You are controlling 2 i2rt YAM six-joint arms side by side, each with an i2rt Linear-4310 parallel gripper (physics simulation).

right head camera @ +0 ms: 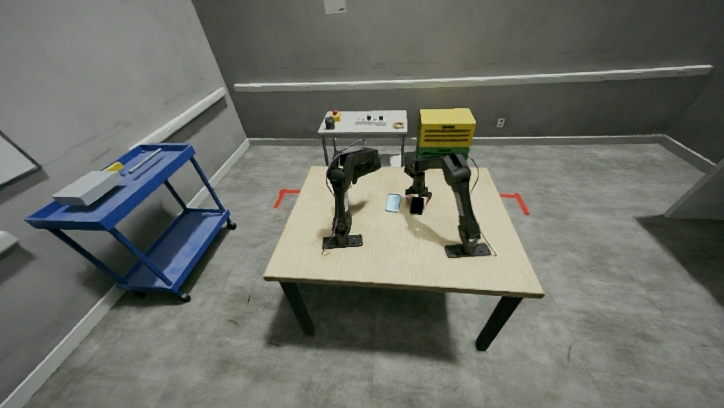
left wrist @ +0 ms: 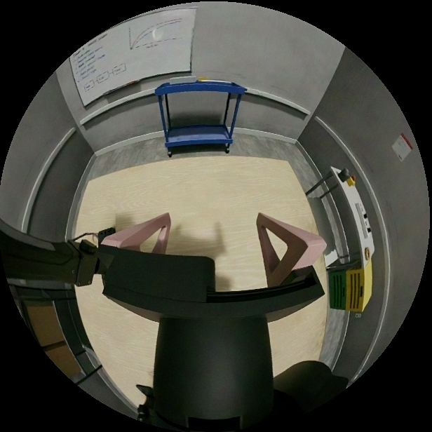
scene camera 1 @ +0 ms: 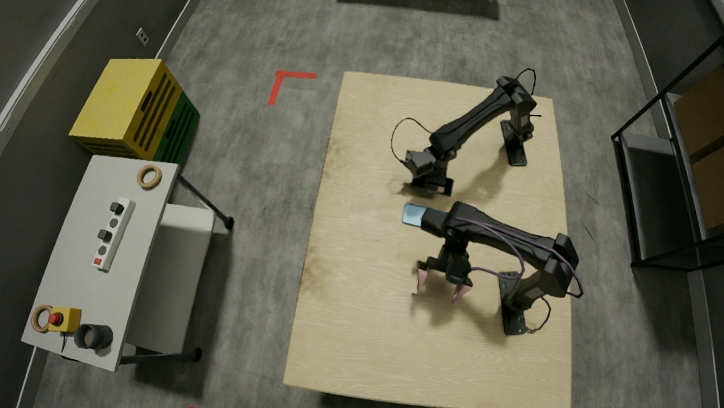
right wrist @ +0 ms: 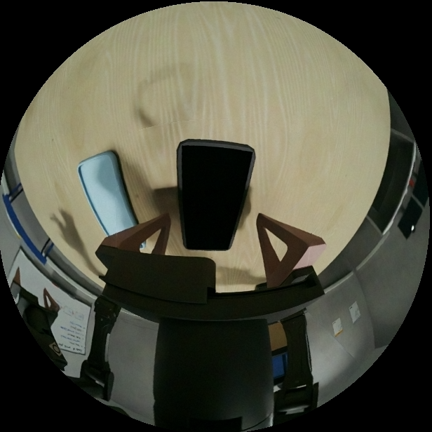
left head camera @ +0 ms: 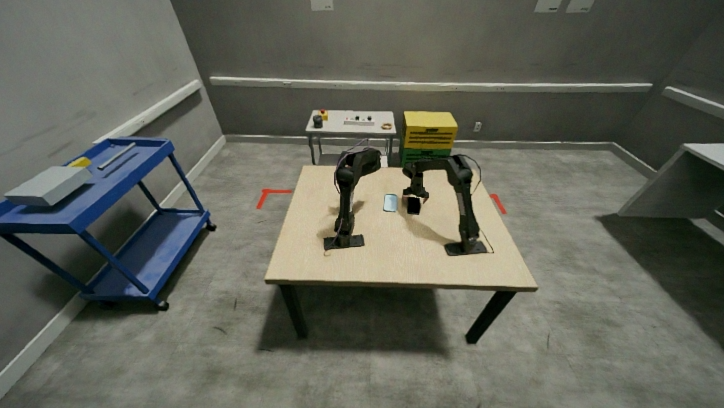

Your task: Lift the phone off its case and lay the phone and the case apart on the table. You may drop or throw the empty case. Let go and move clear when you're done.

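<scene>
The light blue case (left head camera: 390,202) (right head camera: 393,202) (scene camera 1: 414,214) (right wrist: 105,190) lies empty on the table, its hollow side up. The black phone (left head camera: 413,205) (right head camera: 416,205) (right wrist: 216,187) is apart from it, to its right in the head views, screen up. I cannot tell whether the phone rests fully flat on the table. My right gripper (left head camera: 415,198) (right head camera: 418,198) (scene camera 1: 432,189) (right wrist: 213,217) is open around the phone's near end, with a gap on each side. My left gripper (scene camera 1: 436,296) (left wrist: 213,217) is open and empty above the table, away from both. In scene camera 1 the left arm hides part of the case.
The wooden table (left head camera: 395,263) (right head camera: 400,266) (scene camera 1: 364,329) carries both arm bases. A blue cart (left head camera: 151,253) stands at the left. A white side table (scene camera 1: 75,228) and yellow and green crates (scene camera 1: 121,106) stand beyond the table.
</scene>
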